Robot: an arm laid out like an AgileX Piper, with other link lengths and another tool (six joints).
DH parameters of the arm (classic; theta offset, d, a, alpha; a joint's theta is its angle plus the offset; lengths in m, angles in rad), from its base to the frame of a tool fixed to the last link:
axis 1: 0 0.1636 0 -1.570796
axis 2: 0.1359 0 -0.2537 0
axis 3: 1.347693 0 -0.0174 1.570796
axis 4: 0 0.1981 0 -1.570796
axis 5: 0 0 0 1.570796
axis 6: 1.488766 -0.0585 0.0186 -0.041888
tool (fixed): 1.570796 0.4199 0 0
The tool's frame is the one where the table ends.
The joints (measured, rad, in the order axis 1, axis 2, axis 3, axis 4, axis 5, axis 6), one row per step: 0.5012, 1.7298, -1.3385, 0.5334, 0.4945, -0.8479; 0.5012, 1.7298, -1.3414, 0.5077, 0.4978, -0.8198; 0.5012, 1.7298, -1.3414, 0.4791, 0.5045, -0.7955; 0.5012, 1.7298, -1.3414, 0.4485, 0.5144, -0.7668; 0.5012, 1.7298, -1.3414, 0.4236, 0.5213, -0.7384; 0.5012, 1.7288, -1.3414, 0.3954, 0.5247, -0.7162; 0.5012, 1.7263, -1.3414, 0.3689, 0.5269, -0.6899; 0.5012, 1.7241, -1.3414, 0.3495, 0.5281, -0.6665; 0.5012, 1.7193, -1.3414, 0.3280, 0.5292, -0.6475; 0.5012, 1.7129, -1.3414, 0.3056, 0.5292, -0.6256
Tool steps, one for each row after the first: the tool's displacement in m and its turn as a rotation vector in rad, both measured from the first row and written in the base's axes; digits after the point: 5 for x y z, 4 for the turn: 0.00125, -0.00306, -0.00158, -0.0066, 0.0039, -0.0092; 0.00095, -0.00697, -0.00549, -0.0201, 0.0095, -0.0139; 0.00000, -0.01132, -0.01015, -0.0341, 0.0191, -0.0199; -0.00025, -0.01500, -0.01355, -0.0427, 0.0283, -0.0291; 0.00067, -0.01923, -0.01599, -0.0556, 0.0286, -0.0351; 0.00206, -0.02321, -0.01708, -0.0637, 0.0293, -0.0450; 0.00334, -0.02614, -0.01747, -0.0671, 0.0312, -0.0554; 0.00481, -0.02936, -0.01667, -0.0731, 0.0272, -0.0624; 0.00680, -0.03266, -0.01473, -0.0769, 0.0217, -0.0718
